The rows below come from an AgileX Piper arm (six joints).
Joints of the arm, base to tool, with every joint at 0 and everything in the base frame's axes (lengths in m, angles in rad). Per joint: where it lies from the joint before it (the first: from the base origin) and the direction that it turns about. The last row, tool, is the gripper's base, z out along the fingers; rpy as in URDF.
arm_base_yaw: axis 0 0 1 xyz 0 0 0.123
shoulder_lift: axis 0 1 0 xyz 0 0 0
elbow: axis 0 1 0 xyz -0.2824 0 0.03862
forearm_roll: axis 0.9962 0 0.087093 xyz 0.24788 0 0.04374
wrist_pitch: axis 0 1 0 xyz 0 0 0
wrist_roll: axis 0.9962 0 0.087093 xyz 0.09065 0 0.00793
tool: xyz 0 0 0 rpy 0 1.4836 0
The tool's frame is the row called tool.
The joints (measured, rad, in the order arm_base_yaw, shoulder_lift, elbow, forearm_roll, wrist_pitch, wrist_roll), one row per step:
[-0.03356, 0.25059, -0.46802, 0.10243, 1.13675, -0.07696]
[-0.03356, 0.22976, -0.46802, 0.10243, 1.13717, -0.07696]
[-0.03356, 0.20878, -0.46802, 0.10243, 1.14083, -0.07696]
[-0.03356, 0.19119, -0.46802, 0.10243, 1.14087, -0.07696]
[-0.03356, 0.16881, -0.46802, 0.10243, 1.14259, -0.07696]
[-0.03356, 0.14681, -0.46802, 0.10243, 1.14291, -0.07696]
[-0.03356, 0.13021, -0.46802, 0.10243, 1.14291, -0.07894]
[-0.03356, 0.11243, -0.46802, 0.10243, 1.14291, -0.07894]
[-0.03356, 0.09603, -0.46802, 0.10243, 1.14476, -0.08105]
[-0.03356, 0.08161, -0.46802, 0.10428, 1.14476, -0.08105]
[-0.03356, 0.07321, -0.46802, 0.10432, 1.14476, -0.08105]
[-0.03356, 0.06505, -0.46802, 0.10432, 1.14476, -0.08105]
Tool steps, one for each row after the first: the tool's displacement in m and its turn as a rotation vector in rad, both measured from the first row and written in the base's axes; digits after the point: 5 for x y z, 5 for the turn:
[-0.00288, 0.00010, 0.00056, -0.00070, -0.02040, 0.00004]
[-0.00600, 0.00022, 0.00086, -0.00140, -0.03773, 0.00040]
[-0.00843, 0.00030, 0.00126, -0.00199, -0.05527, 0.00040]
[-0.01163, 0.00041, 0.00159, -0.00275, -0.07592, 0.00056]
[-0.01469, 0.00052, 0.00193, -0.00350, -0.09759, 0.00059]
[-0.01700, 0.00059, 0.00216, -0.00548, -0.11432, 0.00197]
[-0.01947, 0.00068, 0.00237, -0.00609, -0.13209, 0.00195]
[-0.02186, 0.00076, 0.00238, -0.00820, -0.14678, 0.00356]
[-0.02386, 0.00098, 0.00250, -0.00700, -0.16125, 0.00425]
[-0.02503, 0.00103, 0.00254, -0.00726, -0.16965, 0.00425]
[-0.02617, 0.00107, 0.00258, -0.00755, -0.17780, 0.00425]

